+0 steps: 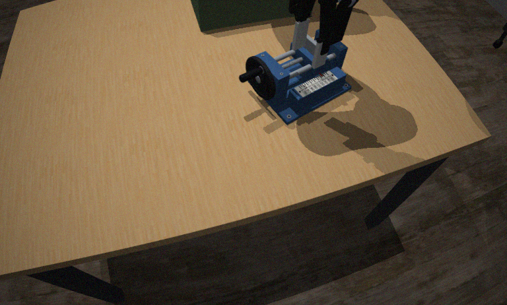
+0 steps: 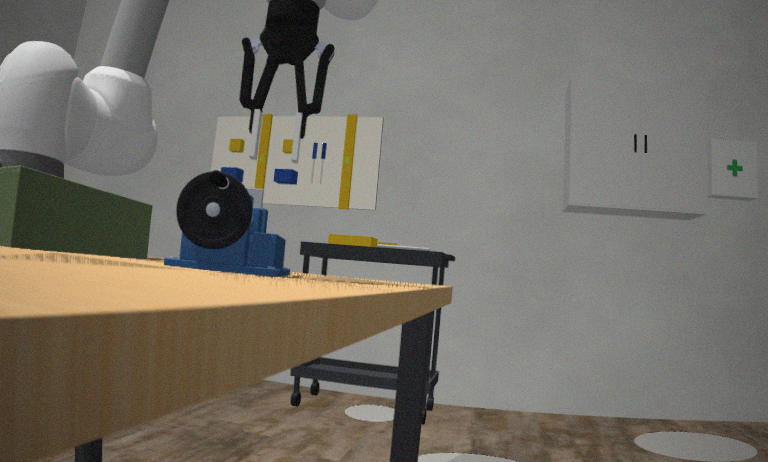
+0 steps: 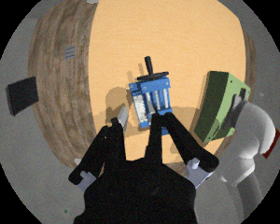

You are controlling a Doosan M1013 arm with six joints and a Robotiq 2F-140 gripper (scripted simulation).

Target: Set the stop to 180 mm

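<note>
Now: hand 9 cm to the left of the handwheel, 9 cm above it and 4 cm past it. Also, from my hand: stop plate 10 cm below, 6 cm to the left, 6 cm behind.
</note>
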